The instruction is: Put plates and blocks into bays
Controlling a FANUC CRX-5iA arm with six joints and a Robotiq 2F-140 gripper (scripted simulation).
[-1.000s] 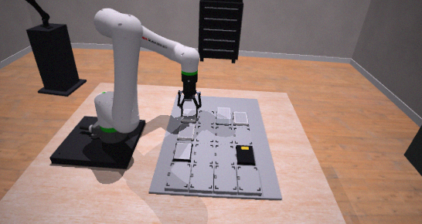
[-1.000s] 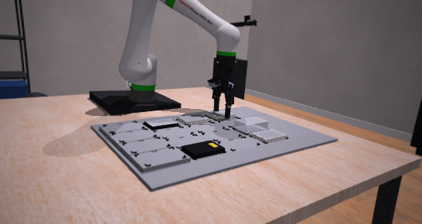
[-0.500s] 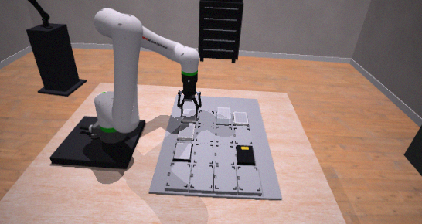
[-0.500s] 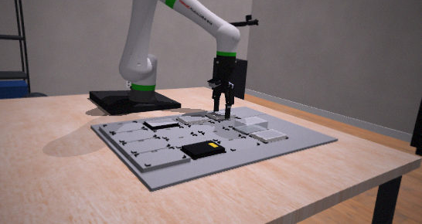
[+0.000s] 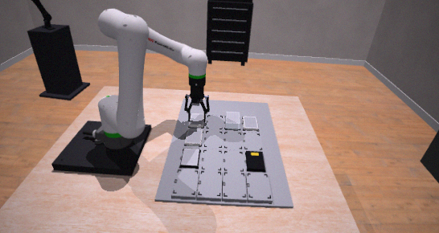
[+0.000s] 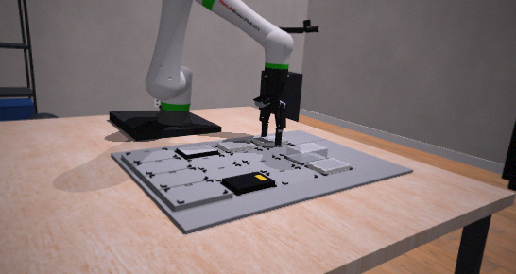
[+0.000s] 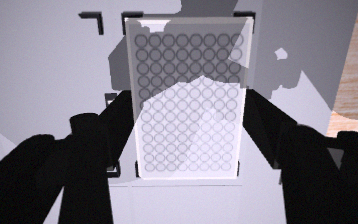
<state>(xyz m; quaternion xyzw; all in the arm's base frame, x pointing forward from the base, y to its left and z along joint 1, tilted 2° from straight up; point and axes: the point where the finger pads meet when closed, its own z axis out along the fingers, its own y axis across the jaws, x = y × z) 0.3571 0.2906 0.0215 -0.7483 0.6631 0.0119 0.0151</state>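
Now: hand 2 cm above the white plate. Also, from my hand: pale 96-well plate: 16 cm to the right, 2 cm below, 2 cm ahead; bay label 33: 31 cm to the right, 21 cm ahead, 3 cm below; sealed 96-well plate: 33 cm to the right, 4 cm ahead, 2 cm below.
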